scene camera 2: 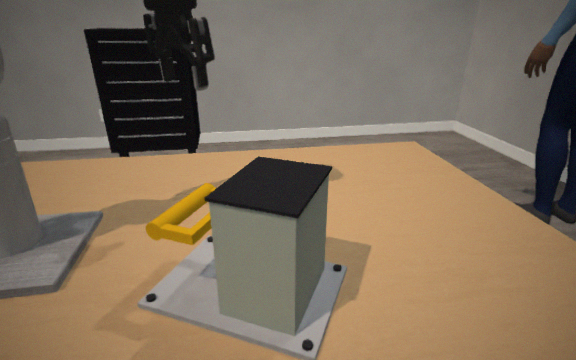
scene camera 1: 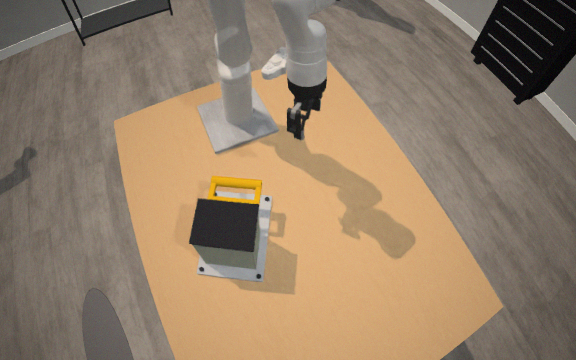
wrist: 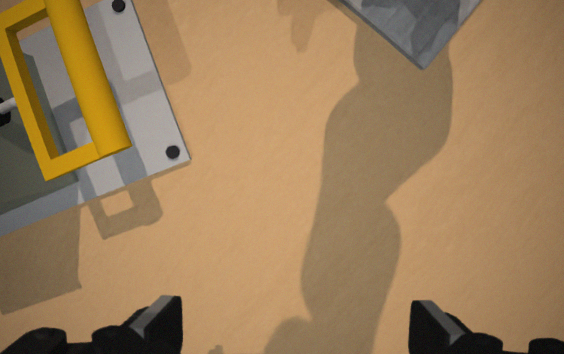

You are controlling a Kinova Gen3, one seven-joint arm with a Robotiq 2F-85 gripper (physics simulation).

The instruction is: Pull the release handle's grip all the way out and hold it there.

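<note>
The release handle's yellow grip [scene camera 1: 236,182] [scene camera 2: 181,210] [wrist: 87,80] is a round bar on a rectangular frame. It sticks out from one side of a grey-green box [scene camera 1: 226,224] [scene camera 2: 255,260] with a black lid. A thin pale rod [wrist: 9,105] meets the frame on the box side in the wrist view. The box stands on a light grey plate [scene camera 1: 265,250] [scene camera 2: 175,297] [wrist: 155,120] with black bolts. My gripper [scene camera 1: 297,131] [scene camera 2: 185,82] [wrist: 295,325] is open and empty, high above the table and well apart from the grip. The grip lies at the upper left in the wrist view.
The arm's grey base plate [scene camera 1: 215,135] [scene camera 2: 65,250] [wrist: 420,30] lies on the tan table top [scene camera 1: 350,310], near the grip's side of the box. A black drawer cabinet [scene camera 1: 530,50] [scene camera 2: 150,110] stands off the table. A person [scene camera 2: 555,125] stands at the far right.
</note>
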